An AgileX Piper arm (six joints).
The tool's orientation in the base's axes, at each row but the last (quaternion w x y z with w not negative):
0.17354, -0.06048, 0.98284, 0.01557
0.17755, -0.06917, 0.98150, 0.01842
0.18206, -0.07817, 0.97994, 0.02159
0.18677, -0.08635, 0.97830, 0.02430
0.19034, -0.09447, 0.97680, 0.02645
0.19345, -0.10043, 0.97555, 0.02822
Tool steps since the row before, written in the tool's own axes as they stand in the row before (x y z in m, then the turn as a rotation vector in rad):
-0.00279, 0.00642, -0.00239, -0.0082, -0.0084, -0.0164
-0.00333, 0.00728, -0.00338, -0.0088, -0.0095, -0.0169
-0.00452, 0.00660, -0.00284, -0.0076, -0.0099, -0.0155
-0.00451, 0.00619, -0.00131, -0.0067, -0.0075, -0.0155
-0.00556, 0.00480, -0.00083, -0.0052, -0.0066, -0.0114
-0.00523, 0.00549, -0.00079, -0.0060, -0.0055, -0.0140
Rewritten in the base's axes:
0.00099, 0.00656, 0.00326, 0.0031, -0.0083, 0.0181
0.00088, 0.00743, 0.00442, 0.0037, -0.0093, 0.0188
0.00210, 0.00697, 0.00437, 0.0031, -0.0098, 0.0171
0.00255, 0.00671, 0.00298, 0.0019, -0.0075, 0.0168
0.00382, 0.00561, 0.00294, 0.0018, -0.0066, 0.0124
0.00330, 0.00626, 0.00282, 0.0014, -0.0056, 0.0151

